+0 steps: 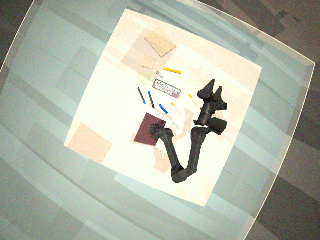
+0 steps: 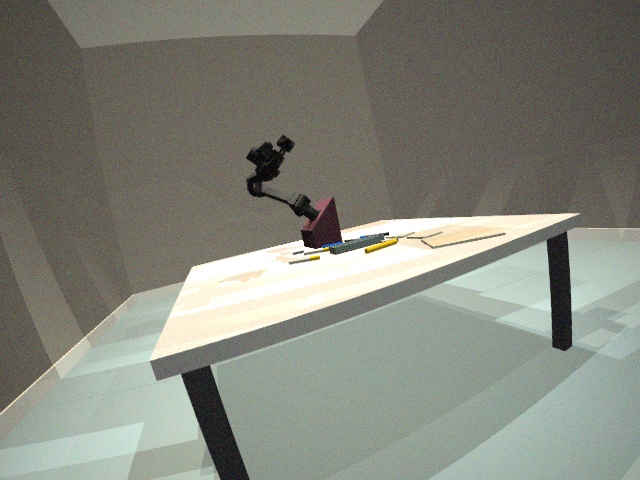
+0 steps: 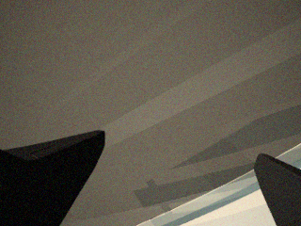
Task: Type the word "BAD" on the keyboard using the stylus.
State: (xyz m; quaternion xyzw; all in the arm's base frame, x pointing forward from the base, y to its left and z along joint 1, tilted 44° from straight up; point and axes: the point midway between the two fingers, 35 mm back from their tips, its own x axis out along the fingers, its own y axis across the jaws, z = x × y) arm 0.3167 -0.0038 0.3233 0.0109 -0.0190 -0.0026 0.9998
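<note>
Now: the stylus 140 mm behind my gripper tip, 230 mm to the left of it and 410 mm below it. The rest, counted from my gripper tip: yellow bar (160 mm ahead, 230 mm to the left, 410 mm below); then grey block (100 mm ahead, 320 mm to the left, 410 mm below).
</note>
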